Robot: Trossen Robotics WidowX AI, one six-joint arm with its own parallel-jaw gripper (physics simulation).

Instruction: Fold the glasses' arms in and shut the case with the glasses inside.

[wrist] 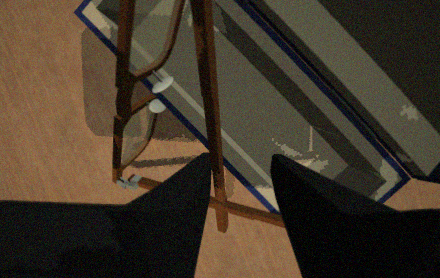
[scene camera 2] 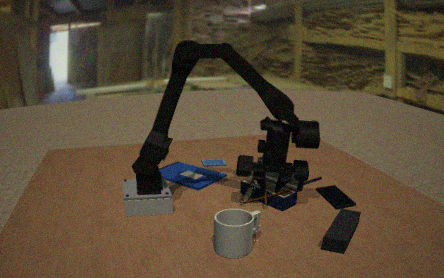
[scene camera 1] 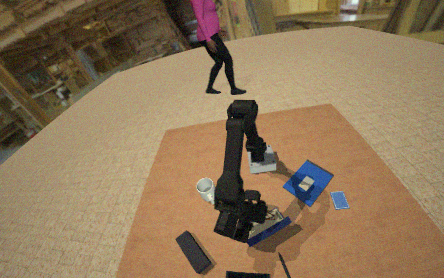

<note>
The table carries a white mug (scene camera 2: 233, 228). Also in view: my gripper (scene camera 2: 269, 192) and a brown-framed glasses (wrist: 144, 43).
My gripper is seen too in the wrist view (wrist: 241, 161) and in scene camera 1 (scene camera 1: 254, 222). The wrist view misses the white mug: it is out of frame.
</note>
